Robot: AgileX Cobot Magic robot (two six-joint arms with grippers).
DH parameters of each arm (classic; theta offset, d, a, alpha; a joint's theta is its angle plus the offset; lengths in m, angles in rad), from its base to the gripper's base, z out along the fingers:
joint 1: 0 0.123 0 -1.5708
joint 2: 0.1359 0 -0.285 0
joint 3: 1.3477 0 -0.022 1.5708
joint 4: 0 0.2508 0 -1.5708
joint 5: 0 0 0.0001 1.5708
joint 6: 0 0.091 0 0
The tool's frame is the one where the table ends.
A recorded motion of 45 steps. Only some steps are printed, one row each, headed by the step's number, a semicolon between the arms.
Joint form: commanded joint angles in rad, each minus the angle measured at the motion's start. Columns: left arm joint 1, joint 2, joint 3, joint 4, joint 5, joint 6; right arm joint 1, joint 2, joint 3, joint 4, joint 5, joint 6.
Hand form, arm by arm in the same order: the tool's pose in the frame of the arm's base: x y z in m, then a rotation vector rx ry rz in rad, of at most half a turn. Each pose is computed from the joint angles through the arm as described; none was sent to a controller.
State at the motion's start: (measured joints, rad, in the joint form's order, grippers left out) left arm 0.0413 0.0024 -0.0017 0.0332 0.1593 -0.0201; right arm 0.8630 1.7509 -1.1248 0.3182 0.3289 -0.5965
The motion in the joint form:
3: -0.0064 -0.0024 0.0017 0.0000 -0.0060 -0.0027; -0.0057 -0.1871 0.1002 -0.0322 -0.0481 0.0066
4: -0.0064 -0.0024 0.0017 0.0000 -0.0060 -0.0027; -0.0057 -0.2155 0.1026 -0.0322 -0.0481 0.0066
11: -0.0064 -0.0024 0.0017 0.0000 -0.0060 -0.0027; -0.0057 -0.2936 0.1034 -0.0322 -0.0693 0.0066
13: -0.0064 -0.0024 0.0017 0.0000 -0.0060 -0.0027; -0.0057 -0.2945 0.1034 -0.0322 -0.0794 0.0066
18: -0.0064 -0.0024 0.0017 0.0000 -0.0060 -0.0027; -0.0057 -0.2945 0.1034 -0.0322 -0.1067 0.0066
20: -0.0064 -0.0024 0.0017 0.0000 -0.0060 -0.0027; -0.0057 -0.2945 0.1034 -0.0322 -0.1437 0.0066
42: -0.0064 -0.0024 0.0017 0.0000 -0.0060 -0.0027; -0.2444 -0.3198 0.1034 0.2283 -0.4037 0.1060
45: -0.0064 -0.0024 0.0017 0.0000 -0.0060 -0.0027; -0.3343 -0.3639 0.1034 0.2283 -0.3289 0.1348
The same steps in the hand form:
3: 0.0563 0.0024 0.1993 -0.0243 1.6368 0.0385; 0.2170 0.2616 0.2559 -1.3158 1.9085 0.3682
4: 0.0563 0.0024 0.1993 -0.0243 1.6368 0.0385; 0.2143 0.2584 0.2647 -1.3022 1.8862 0.3737
11: 0.0563 0.0024 0.1993 -0.0243 1.6368 0.0385; 0.2074 0.2497 0.2917 -1.2463 1.8050 0.3882
13: 0.0563 0.0024 0.1993 -0.0243 1.6368 0.0385; 0.2078 0.2498 0.2927 -1.2387 1.7971 0.3878
18: 0.0563 0.0024 0.1993 -0.0243 1.6368 0.0385; 0.2092 0.2504 0.2947 -1.2192 1.7778 0.3861
20: 0.0563 0.0024 0.1993 -0.0243 1.6368 0.0385; 0.2111 0.2511 0.2975 -1.1928 1.7515 0.3837
42: 0.0563 0.0024 0.1993 -0.0243 1.6368 0.0385; 0.2722 0.1895 0.3260 -0.4884 1.7858 0.4369
45: 0.0563 0.0024 0.1993 -0.0243 1.6368 0.0385; 0.2772 0.1620 0.3348 -0.4118 1.8249 0.4261

